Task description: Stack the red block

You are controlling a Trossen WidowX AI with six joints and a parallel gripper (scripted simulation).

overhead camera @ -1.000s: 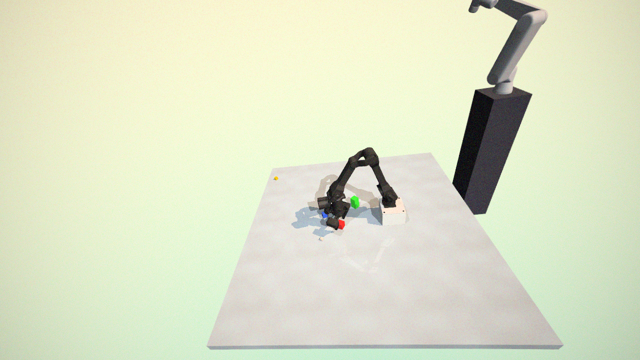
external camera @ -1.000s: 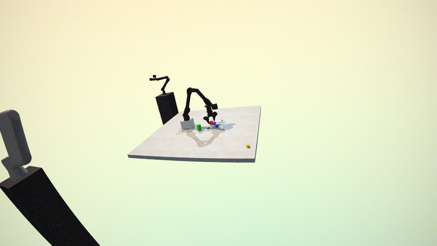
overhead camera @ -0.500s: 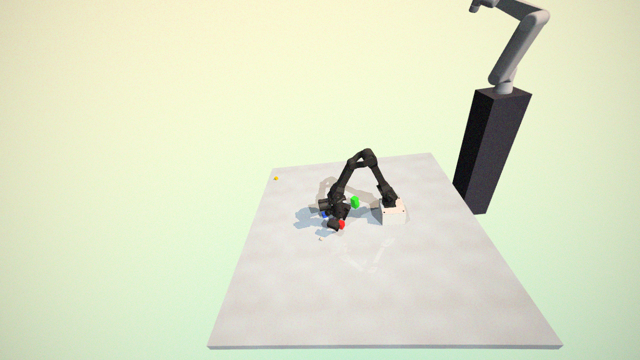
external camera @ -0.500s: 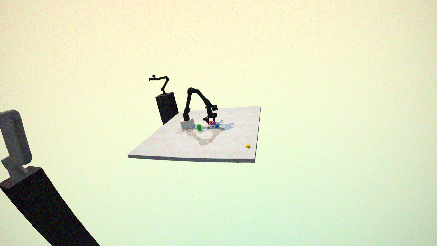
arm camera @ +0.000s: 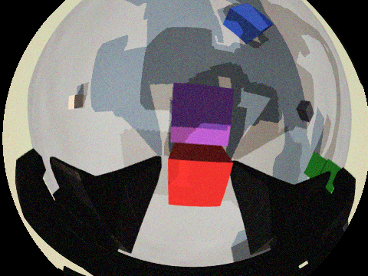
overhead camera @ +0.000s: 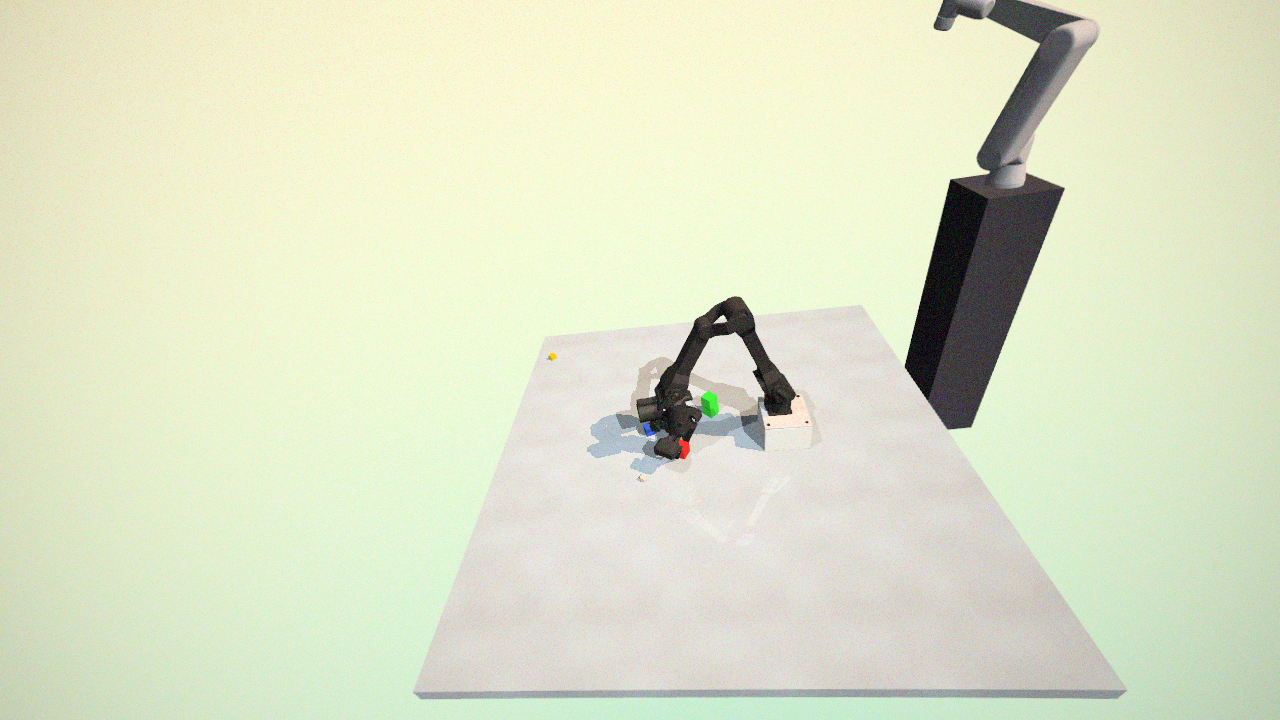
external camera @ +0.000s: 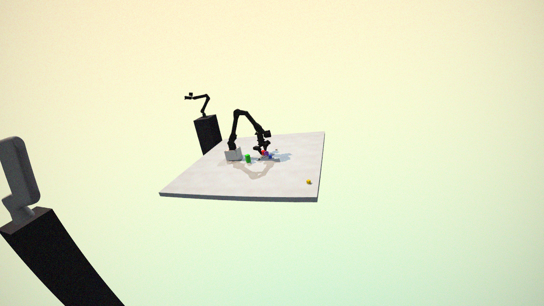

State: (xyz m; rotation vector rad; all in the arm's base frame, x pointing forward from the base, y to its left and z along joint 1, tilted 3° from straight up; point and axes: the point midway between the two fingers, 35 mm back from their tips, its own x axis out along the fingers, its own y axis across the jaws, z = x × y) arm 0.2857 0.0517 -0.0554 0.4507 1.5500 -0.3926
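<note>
My gripper tip is now 40 mm short of the purple block, 20 mm to the left of it and 10 mm below it. Also, from my gripper tip: red block 10 mm above; blue block 100 mm to the right, 90 mm ahead, 10 mm above; small dark cube 130 mm to the right, 10 mm behind.
</note>
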